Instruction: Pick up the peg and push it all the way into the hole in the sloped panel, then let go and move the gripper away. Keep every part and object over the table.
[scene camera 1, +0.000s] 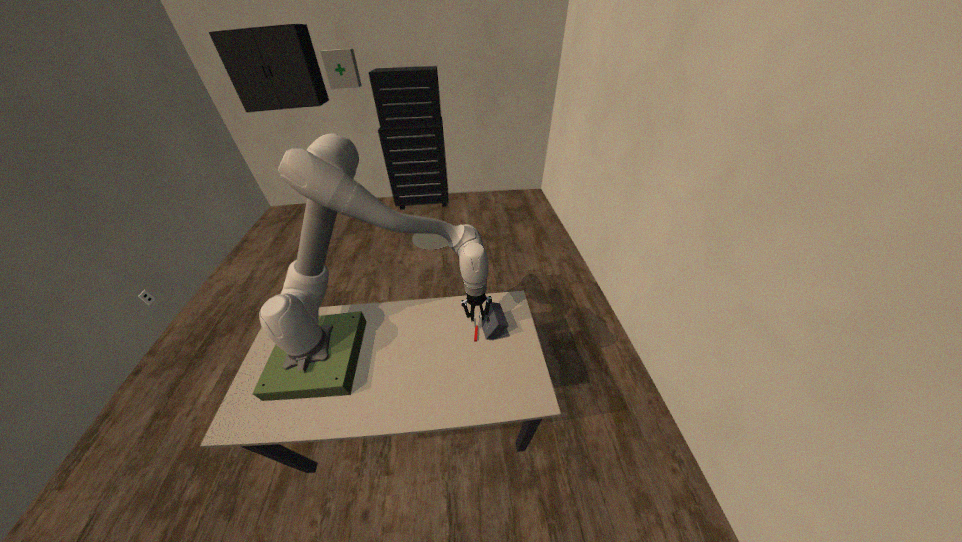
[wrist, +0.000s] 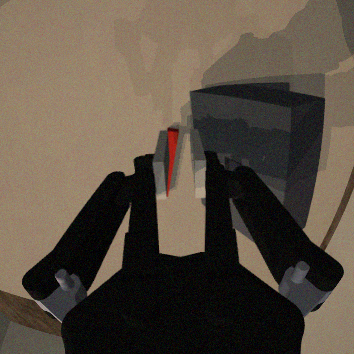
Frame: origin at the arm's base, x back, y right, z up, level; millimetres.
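Seen in the pictures: gripper, fingertip midpoint: (scene camera 1: 477, 324) (wrist: 179, 143); arm's base, origin of the base link: (scene camera 1: 309, 346).
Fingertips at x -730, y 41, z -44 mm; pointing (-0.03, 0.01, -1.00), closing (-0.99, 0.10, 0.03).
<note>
Offsets run from my fingertips to a thing's middle. Level surfaces: height alone.
The red peg {dz -24, dx +17, dy +30 mm} (scene camera 1: 475, 333) (wrist: 172, 142) lies on the table beside the sloped panel. In the wrist view it shows as a narrow wedge next to the left finger pad, which hides part of it. The dark grey block with the sloped panel {dz +23, dx -72, dy +18 mm} (scene camera 1: 494, 323) (wrist: 245, 122) stands to the right of the peg, partly behind the right finger in the wrist view. Its hole cannot be made out clearly. My gripper (scene camera 1: 477, 318) (wrist: 179, 143) points down above the peg. Its fingers are open by a narrow gap, with nothing held between them.
The pale table {dz -30 mm} (scene camera 1: 430, 383) (wrist: 60, 125) carries a green base plate (scene camera 1: 339, 360) under the arm's base on the left. The block stands near the table's right edge. A dark drawer cabinet (scene camera 1: 410, 141) stands at the back wall, off the table.
</note>
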